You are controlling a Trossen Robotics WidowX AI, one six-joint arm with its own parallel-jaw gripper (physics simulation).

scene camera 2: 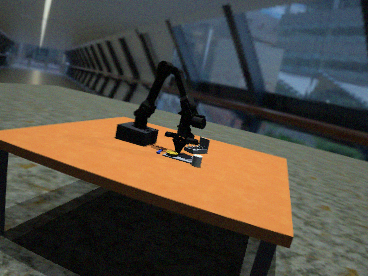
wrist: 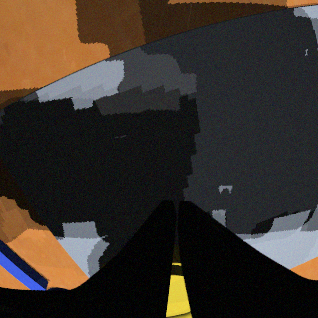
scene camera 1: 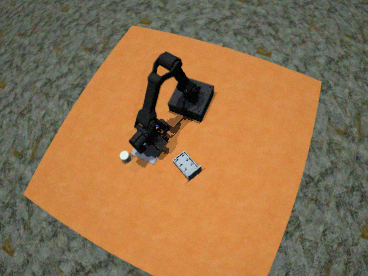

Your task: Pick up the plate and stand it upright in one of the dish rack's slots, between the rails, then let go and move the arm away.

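Observation:
The yellow plate (scene camera 2: 171,151) (wrist: 178,296) lies flat on a thin grey board (scene camera 1: 148,159) (scene camera 2: 183,159) (wrist: 282,246). In the wrist view a strip of it shows through the narrow gap between the fingers; in scene camera 1 the arm hides it. My gripper (scene camera 2: 180,152) (wrist: 174,211) is shut with its fingertips together, low over the board and right beside the plate. Nothing shows held between the tips. The dish rack (scene camera 1: 186,163) (scene camera 2: 204,143), light grey with small pegs and a dark end panel, stands to one side of the board, apart from the gripper.
A white-topped grey cylinder (scene camera 1: 125,156) (scene camera 2: 197,160) stands close to the board's edge, on the side away from the rack. A small blue object (scene camera 2: 159,151) (wrist: 22,267) lies on the orange table (scene camera 1: 240,165) (scene camera 2: 150,175) beside the board, on the side towards the arm's base (scene camera 1: 192,100) (scene camera 2: 136,134).

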